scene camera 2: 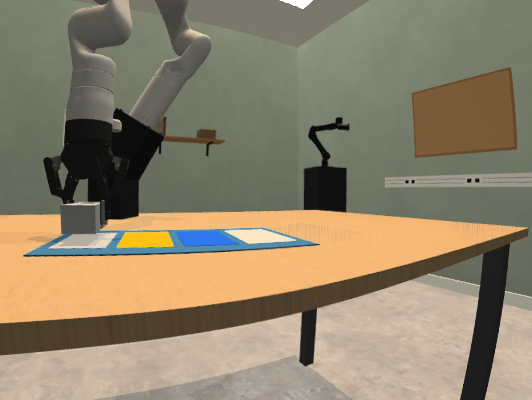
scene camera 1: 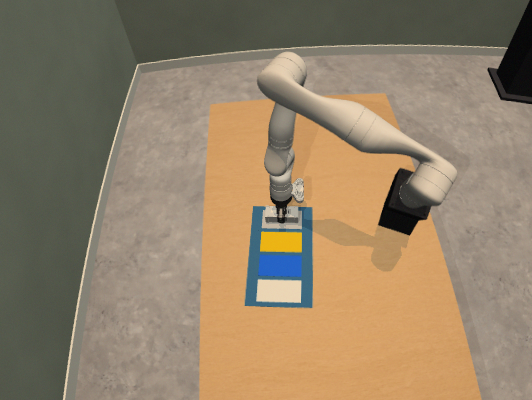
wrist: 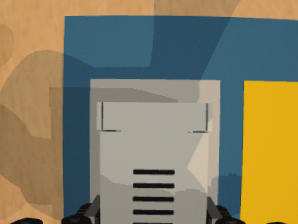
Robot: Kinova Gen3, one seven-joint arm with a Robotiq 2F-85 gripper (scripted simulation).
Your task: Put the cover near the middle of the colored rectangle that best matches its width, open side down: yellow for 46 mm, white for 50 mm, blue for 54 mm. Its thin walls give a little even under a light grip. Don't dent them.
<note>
I see my gripper [scene camera 2: 87, 224], a cover [scene camera 2: 75, 218] and a rectangle [scene camera 1: 268, 290].
The cover shows as well in the wrist view [wrist: 154, 162]. The rectangle also shows in scene camera 2 [scene camera 2: 147, 239].
</note>
